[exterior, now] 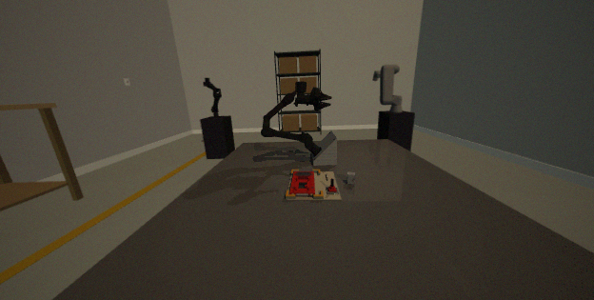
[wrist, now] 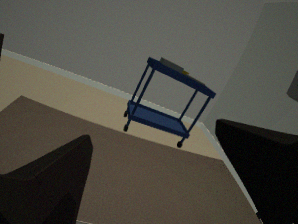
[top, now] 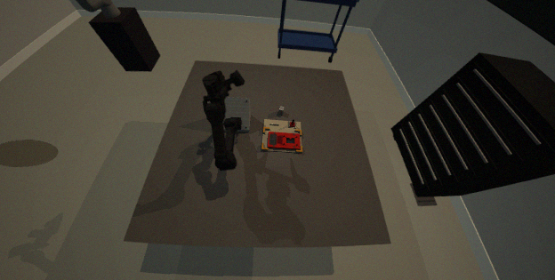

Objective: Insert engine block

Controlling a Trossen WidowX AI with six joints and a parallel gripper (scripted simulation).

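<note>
Now: the engine block 35 cm below my gripper tip, 30 cm ahead of it and 4 cm to the left of it.
</note>
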